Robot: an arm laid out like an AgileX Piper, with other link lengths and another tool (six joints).
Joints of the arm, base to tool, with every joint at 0 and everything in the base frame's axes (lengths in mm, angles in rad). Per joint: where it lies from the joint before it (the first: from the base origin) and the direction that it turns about. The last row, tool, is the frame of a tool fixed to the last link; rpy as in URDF.
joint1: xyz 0 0 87.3 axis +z
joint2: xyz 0 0 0 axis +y
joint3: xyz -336.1 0 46 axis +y
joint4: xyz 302.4 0 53.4 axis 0.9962 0 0.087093
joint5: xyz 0 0 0 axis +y
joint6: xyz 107 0 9.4 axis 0.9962 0 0.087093
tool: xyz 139.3 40 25.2 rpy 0.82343 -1.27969 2.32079
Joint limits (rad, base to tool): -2.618..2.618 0..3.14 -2.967..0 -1.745..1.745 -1.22..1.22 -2.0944..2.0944
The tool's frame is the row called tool.
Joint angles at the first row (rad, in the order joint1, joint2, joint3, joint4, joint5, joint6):
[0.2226 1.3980 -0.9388 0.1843 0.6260 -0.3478]
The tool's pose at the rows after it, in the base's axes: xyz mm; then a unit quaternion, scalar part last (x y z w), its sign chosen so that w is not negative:
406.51 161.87 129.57 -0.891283 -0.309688 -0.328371 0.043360
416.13 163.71 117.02 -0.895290 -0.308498 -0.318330 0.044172
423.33 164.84 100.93 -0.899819 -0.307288 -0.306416 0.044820
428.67 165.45 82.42 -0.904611 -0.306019 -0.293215 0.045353
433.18 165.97 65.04 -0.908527 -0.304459 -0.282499 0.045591
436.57 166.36 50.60 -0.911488 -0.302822 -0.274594 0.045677
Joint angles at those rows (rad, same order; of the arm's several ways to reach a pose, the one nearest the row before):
[0.2226 1.4564 -0.9715 0.1844 0.6242 -0.3450]
[0.2226 1.5066 -0.9909 0.1847 0.6146 -0.3433]
[0.2226 1.5557 -1.0006 0.1851 0.6003 -0.3422]
[0.2226 1.6045 -1.0046 0.1857 0.5830 -0.3415]
[0.2229 1.6489 -1.0061 0.1870 0.5624 -0.3409]
[0.2233 1.6849 -1.0062 0.1888 0.5428 -0.3405]

